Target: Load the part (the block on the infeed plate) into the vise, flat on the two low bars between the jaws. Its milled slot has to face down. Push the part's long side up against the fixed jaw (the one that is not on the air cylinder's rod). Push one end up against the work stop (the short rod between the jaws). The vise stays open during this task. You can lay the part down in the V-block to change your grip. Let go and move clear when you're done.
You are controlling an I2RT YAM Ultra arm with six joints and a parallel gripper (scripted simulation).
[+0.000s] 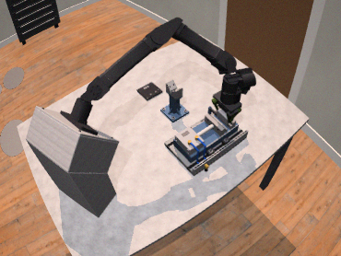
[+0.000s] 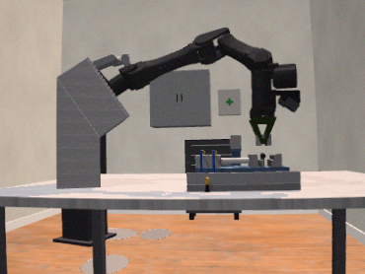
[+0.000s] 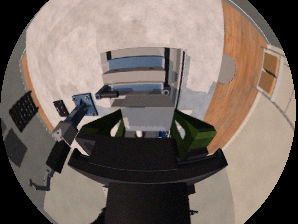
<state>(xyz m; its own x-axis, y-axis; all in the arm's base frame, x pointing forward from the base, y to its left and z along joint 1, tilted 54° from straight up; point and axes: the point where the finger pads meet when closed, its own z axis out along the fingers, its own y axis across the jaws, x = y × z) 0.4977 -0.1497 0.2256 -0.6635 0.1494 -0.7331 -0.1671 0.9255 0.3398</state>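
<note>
Now: the grey part right at my hand. Also, from my hand: fixed jaw (3 cm ahead, 3 cm to the left, 6 cm below); moving jaw (3 cm behind, 2 cm to the left, 6 cm below); air cylinder rod (8 cm behind, 6 cm below).
</note>
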